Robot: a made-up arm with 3 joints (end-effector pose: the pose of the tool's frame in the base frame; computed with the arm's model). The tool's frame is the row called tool. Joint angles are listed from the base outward.
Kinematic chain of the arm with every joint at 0, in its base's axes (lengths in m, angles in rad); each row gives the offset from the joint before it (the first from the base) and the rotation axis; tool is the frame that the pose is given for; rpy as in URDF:
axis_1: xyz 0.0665 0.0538 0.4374 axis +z
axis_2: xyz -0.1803 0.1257 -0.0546 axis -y
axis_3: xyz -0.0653 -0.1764 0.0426 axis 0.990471 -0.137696 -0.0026
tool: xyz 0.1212 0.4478 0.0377 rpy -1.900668 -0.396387 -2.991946
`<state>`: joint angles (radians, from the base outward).
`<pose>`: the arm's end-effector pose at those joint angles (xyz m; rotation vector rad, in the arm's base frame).
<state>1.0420 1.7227 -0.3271</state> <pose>-0.3263 0.1447 0.4465 0.1884 1.5916 -0.6775</pose>
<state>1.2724 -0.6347 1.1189</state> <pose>-0.0019 0.1935 0.7539 2.0025 -1.8330 0.5126</pose>
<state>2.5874 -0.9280 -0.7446</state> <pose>0.2040 -0.3864 0.2045 -1.1765 -0.9072 -1.4018</pose>
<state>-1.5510 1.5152 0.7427</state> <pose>0.3070 0.6179 0.4404 1.4392 1.2470 -1.8481</pose>
